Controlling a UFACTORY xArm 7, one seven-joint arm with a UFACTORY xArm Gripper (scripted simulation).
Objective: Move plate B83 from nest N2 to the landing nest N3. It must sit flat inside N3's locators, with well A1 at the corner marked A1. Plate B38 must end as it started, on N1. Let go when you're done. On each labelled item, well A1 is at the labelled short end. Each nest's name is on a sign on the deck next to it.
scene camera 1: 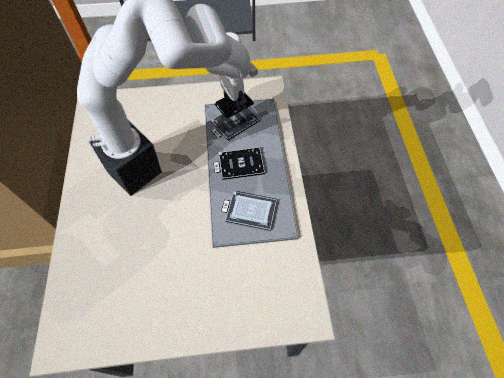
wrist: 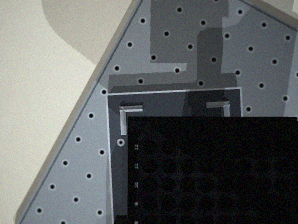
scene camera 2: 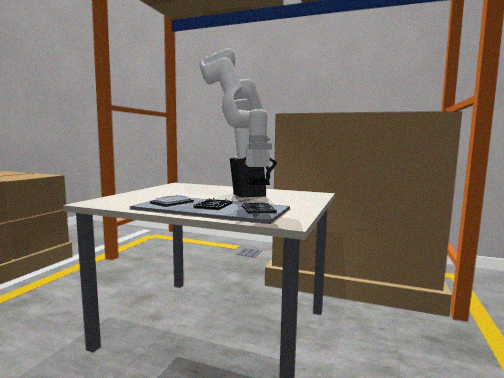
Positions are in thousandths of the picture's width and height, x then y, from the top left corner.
Labels:
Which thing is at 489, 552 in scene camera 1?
A pale plate.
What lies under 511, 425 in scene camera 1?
A black nest.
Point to a dark multi-well plate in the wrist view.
At 582, 725

